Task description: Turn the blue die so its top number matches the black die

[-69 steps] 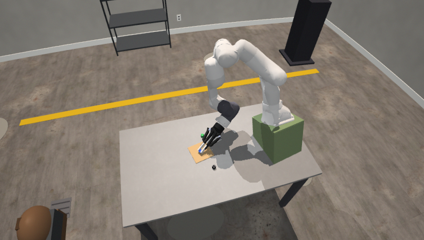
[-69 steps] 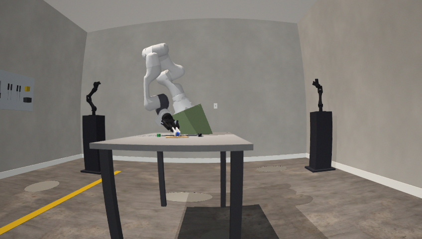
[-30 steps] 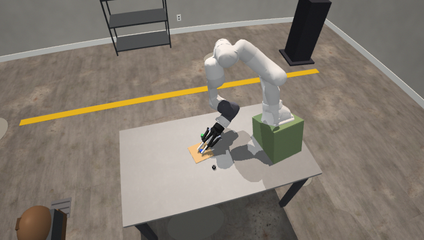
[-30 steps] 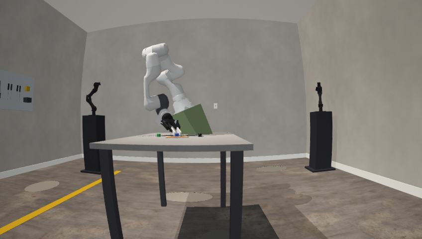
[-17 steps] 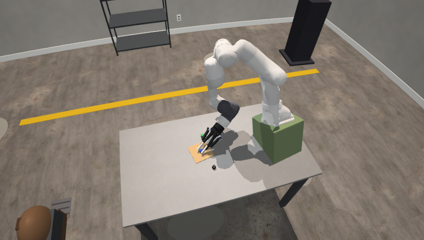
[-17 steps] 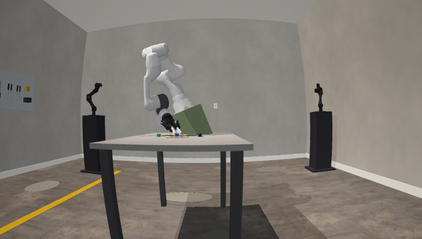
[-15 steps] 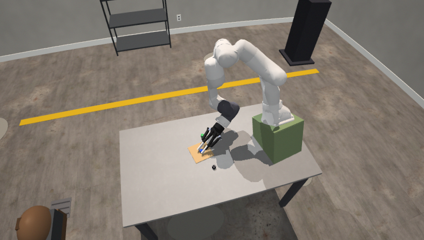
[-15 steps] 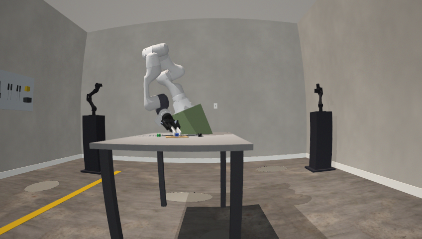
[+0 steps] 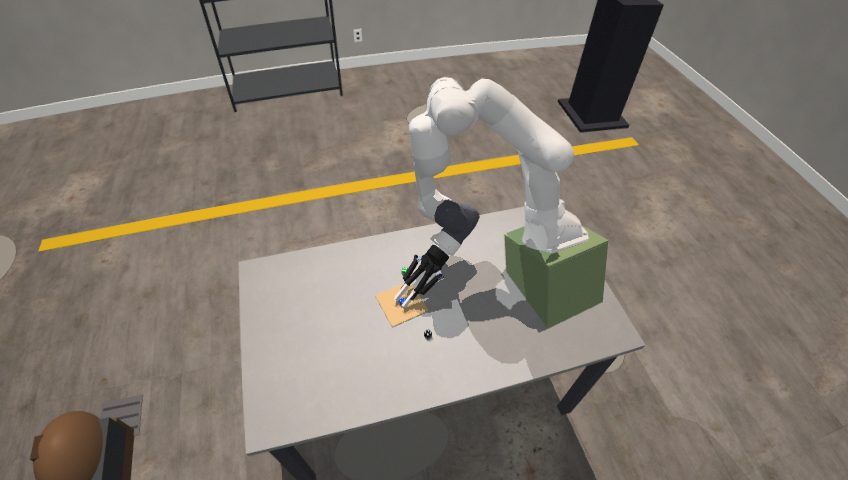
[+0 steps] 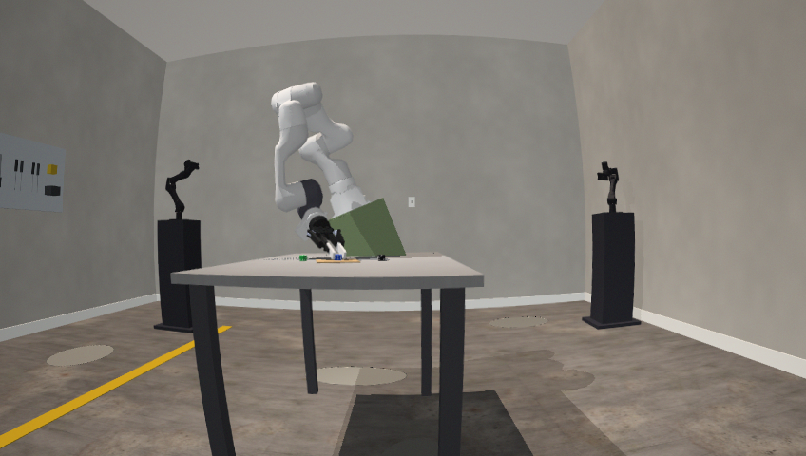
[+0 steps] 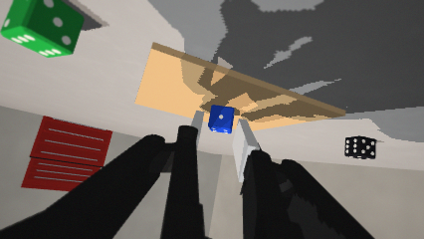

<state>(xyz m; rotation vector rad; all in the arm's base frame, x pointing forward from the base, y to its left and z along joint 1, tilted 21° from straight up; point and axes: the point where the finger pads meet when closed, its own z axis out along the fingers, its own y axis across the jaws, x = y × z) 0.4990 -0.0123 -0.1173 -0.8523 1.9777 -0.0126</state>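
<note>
Now: the blue die 1 cm ahead of my hand, 1 cm to the left of it and 2 cm below it. Also, from my hand: green die (2 cm behind, 12 cm to the right, 3 cm below); mat (2 cm ahead, 1 cm to the left, 3 cm below); black die (5 cm behind, 15 cm to the left, 3 cm below).
</note>
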